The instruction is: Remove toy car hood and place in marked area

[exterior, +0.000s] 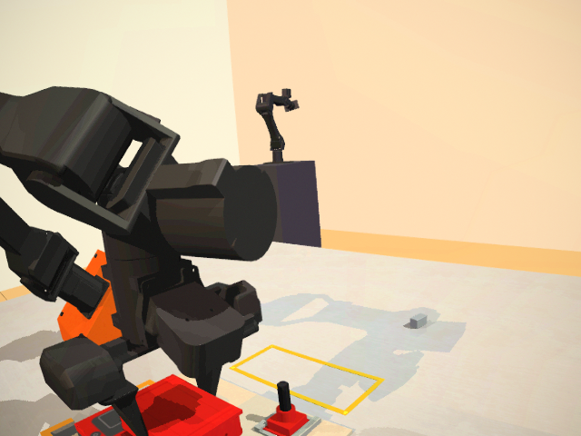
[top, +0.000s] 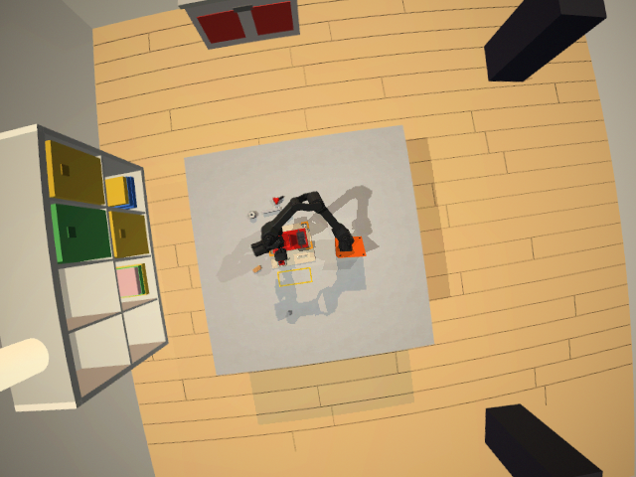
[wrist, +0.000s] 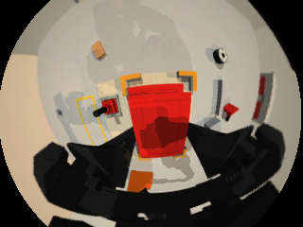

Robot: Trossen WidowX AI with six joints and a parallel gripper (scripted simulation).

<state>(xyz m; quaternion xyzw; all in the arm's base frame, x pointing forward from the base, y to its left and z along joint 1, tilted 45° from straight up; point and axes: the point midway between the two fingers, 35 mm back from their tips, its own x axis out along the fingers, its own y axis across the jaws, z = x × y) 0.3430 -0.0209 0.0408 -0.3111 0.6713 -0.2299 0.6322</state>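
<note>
My gripper tip is 10 mm short of the black upright peg, 110 mm to the right of it and 30 mm above it. Round my gripper tip: hood 10 mm above; white wheel 170 mm ahead, 160 mm to the right, 60 mm below.
</note>
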